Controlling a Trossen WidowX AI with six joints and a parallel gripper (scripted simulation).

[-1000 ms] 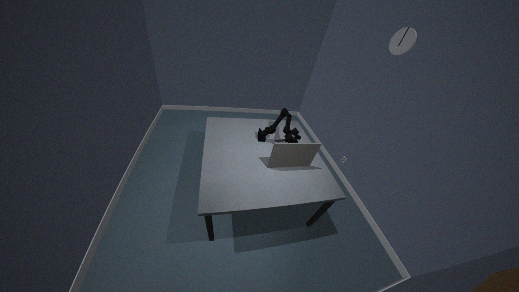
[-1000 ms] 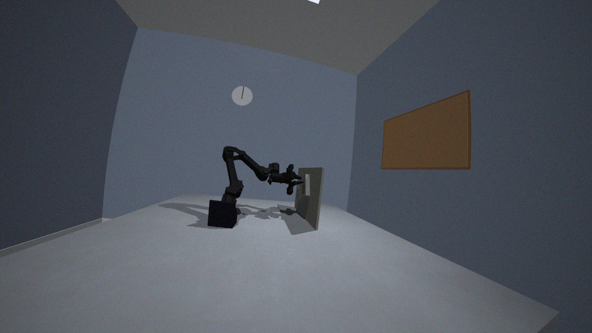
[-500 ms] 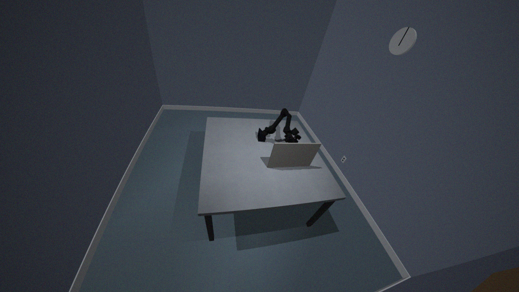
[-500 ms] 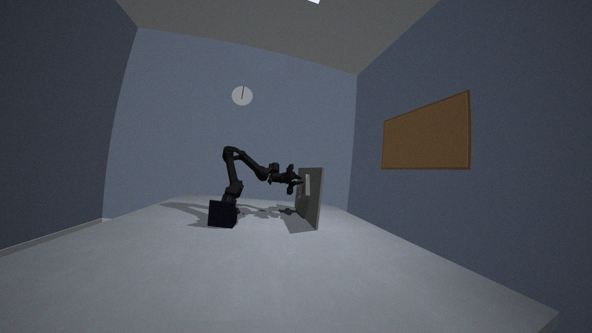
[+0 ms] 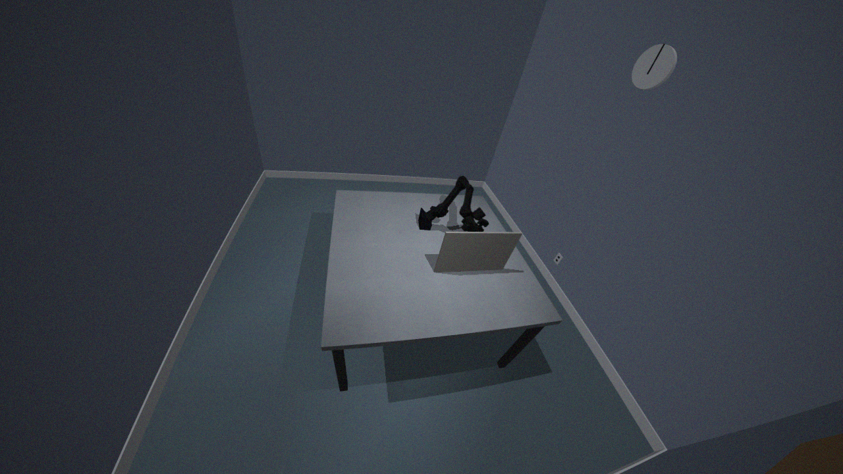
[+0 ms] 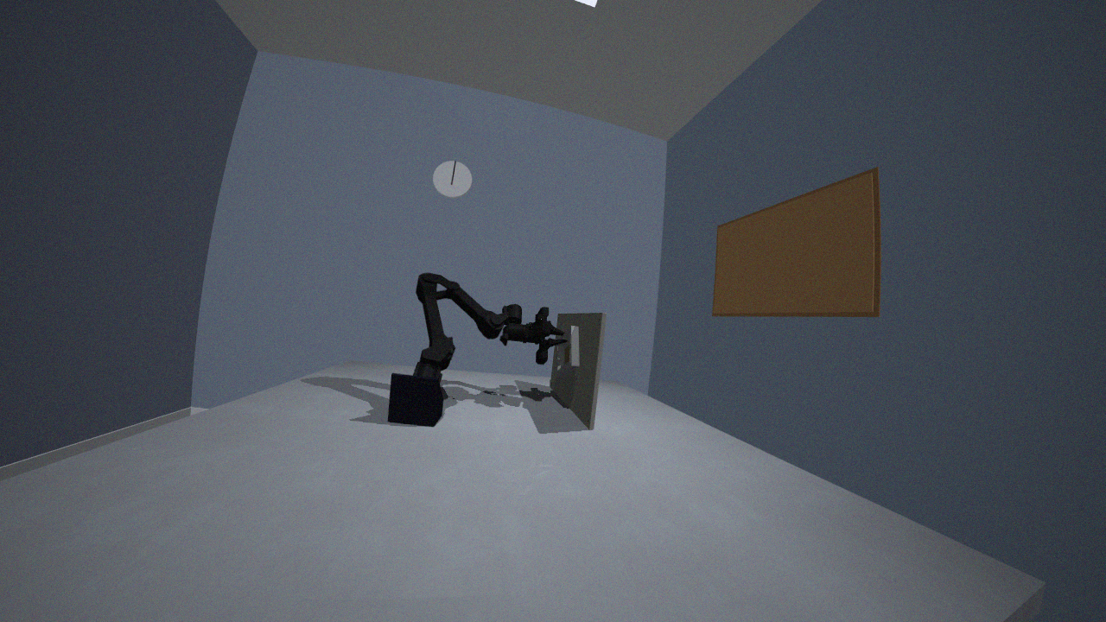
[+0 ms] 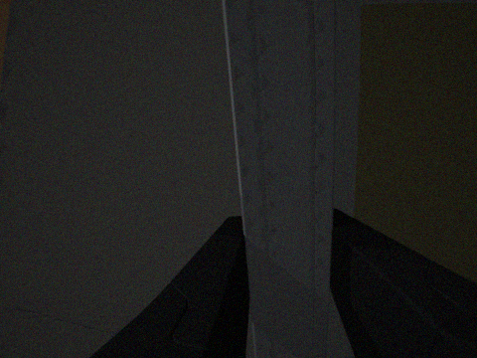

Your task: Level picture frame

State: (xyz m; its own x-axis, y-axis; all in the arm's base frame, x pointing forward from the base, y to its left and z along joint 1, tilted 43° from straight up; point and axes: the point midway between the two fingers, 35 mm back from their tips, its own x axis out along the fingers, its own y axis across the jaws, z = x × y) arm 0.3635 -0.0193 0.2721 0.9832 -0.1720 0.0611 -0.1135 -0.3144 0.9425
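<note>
Now: the picture frame 20 mm to the right of my gripper tip and 50 mm below it. Also, from my gripper tip: wall panel: 20 mm ahead, 70 mm below.
</note>
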